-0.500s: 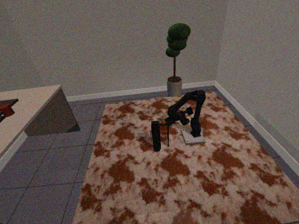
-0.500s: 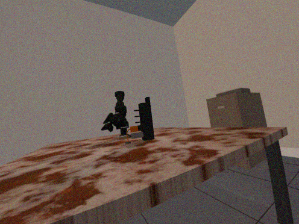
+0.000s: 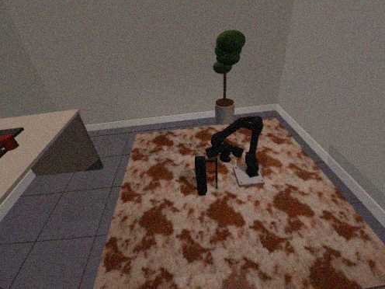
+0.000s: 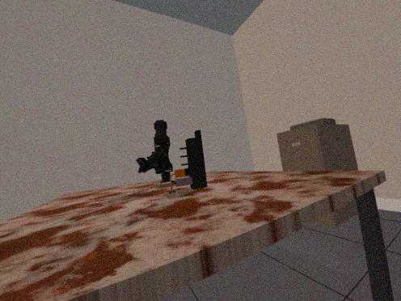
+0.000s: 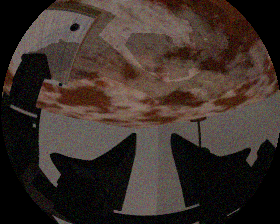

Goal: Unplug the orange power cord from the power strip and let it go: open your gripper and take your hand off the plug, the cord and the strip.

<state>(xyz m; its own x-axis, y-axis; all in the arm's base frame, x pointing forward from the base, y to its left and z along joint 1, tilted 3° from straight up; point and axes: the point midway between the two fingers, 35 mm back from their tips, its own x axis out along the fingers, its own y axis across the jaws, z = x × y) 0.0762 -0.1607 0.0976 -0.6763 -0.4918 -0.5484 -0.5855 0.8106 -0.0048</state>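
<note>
The orange plug lies 26 cm ahead of my gripper tip, 12 cm to the left of it and 1 cm below it. The rest, counted from my gripper tip: black power strip: 29 cm ahead, 19 cm to the left, 2 cm above.
</note>
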